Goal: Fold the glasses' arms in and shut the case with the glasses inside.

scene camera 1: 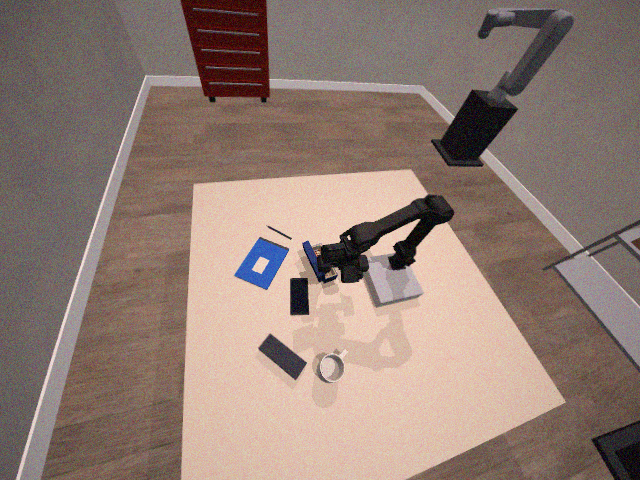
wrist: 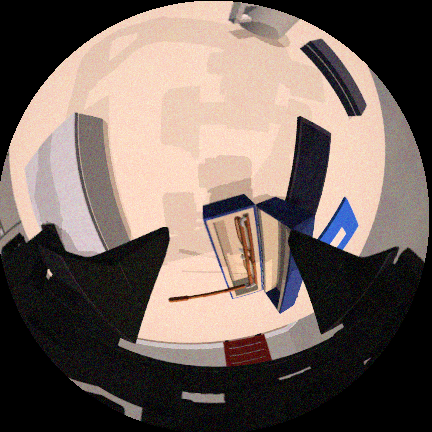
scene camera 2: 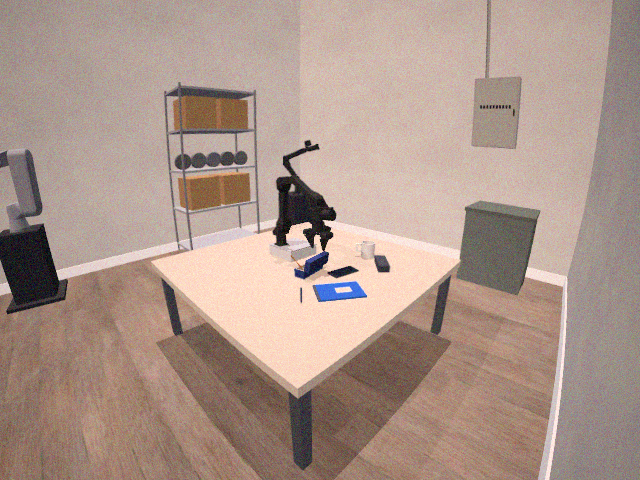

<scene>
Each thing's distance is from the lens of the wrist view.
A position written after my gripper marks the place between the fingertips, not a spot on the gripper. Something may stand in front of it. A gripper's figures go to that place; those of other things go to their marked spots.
my gripper (wrist: 232,235): 10 cm
blue notebook (wrist: 341,226): 37 cm
dark flat box (wrist: 335,72): 32 cm
brown glasses (wrist: 242,226): 16 cm
The marked spots on the brown glasses and the dark flat box are 32 cm apart.
</scene>
